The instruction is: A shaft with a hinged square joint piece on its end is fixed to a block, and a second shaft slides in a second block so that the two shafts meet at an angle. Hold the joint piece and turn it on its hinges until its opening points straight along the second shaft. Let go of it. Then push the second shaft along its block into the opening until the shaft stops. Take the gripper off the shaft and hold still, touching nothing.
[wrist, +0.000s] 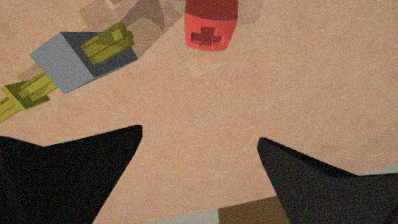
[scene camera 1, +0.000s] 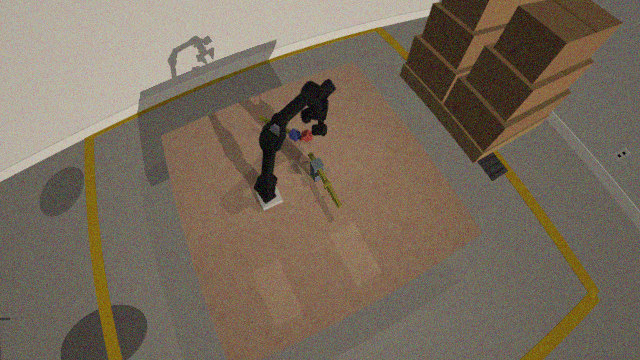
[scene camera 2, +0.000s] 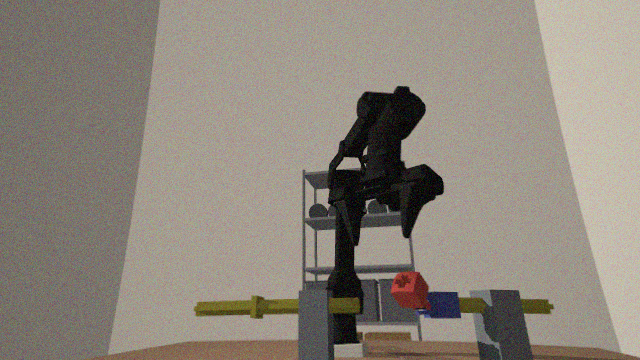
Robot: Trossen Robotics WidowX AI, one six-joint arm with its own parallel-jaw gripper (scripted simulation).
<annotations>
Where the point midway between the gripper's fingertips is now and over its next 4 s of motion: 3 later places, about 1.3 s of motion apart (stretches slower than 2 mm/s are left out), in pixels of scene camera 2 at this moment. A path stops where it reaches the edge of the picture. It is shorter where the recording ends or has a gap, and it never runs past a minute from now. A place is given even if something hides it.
My gripper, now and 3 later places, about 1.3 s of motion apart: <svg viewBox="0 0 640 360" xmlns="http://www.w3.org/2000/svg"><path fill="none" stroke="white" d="M379 241L406 294L402 315L400 324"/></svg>
</annotations>
